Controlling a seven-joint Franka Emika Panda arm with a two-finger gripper.
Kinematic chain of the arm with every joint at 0, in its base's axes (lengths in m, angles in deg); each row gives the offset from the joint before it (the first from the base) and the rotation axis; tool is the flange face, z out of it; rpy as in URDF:
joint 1: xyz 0 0 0.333 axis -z
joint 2: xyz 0 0 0 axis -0.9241 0.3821 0
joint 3: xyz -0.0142 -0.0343 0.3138 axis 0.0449 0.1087 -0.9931
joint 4: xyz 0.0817 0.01 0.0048 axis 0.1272 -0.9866 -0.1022
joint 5: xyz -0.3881 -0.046 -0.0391 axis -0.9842 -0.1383 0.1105
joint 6: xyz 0 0 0 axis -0.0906 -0.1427 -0.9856
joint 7: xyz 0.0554 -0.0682 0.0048 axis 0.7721 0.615 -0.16
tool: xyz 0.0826 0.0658 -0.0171 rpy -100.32 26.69 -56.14
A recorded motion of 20 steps. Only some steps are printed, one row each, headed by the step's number.
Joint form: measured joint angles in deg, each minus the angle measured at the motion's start. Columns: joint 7, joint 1, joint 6, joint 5, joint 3, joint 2, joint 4.
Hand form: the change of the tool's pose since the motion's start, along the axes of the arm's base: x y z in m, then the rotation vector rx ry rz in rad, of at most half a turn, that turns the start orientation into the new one. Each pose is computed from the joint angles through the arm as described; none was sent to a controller.
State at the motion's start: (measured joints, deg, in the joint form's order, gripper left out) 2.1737 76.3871 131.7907 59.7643 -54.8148 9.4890 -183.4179
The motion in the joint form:
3: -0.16 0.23 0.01 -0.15 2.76 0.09 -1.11
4: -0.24 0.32 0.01 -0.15 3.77 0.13 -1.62
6: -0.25 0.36 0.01 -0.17 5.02 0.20 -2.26
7: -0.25 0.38 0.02 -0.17 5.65 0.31 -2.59
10: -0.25 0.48 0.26 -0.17 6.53 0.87 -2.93
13: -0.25 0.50 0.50 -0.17 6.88 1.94 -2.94
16: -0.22 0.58 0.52 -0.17 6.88 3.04 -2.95
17: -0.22 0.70 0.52 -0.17 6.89 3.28 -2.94
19: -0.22 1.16 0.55 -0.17 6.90 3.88 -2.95
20: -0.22 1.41 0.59 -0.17 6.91 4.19 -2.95
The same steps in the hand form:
3: -0.0117 -0.0273 -0.0097 0.0012 0.0218 -0.0488
4: -0.0166 -0.0370 -0.0142 0.0034 0.0315 -0.0667
6: -0.0227 -0.0482 -0.0199 0.0058 0.0436 -0.0890
7: -0.0257 -0.0538 -0.0236 0.0074 0.0509 -0.1003
10: -0.0284 -0.0625 -0.0313 0.0090 0.0624 -0.1162
13: -0.0268 -0.0662 -0.0413 0.0099 0.0773 -0.1215
16: -0.0247 -0.0674 -0.0519 0.0119 0.0961 -0.1233
17: -0.0247 -0.0686 -0.0541 0.0123 0.1001 -0.1255
19: -0.0254 -0.0731 -0.0600 0.0138 0.1101 -0.1336
20: -0.0258 -0.0756 -0.0629 0.0145 0.1148 -0.1379

